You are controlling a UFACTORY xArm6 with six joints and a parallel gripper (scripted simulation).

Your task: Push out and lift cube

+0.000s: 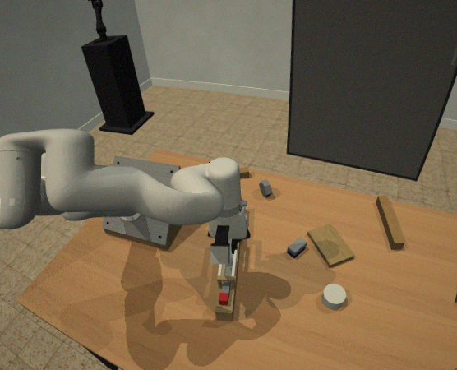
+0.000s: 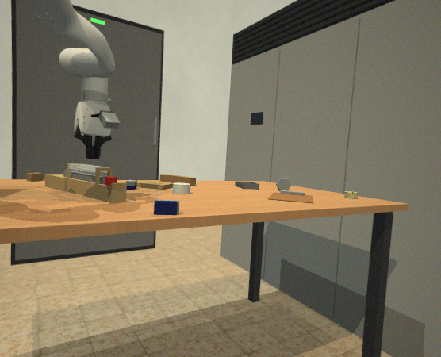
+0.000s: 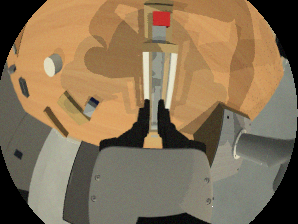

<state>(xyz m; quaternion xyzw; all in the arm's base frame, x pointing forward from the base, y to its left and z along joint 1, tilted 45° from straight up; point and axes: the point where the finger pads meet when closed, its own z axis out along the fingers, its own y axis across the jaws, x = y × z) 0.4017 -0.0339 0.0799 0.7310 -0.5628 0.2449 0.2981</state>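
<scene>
Right now the red cube is 12 cm to the right of my hand, 8 cm below it and 2 cm ahead of it. Also, from my hand: wooden plank 28 cm ahead, 18 cm to the left, 13 cm below; blue-grey block 17 cm ahead, 14 cm to the left, 12 cm below; channel 8 cm below, 1 cm to the left, 1 cm behind.
</scene>
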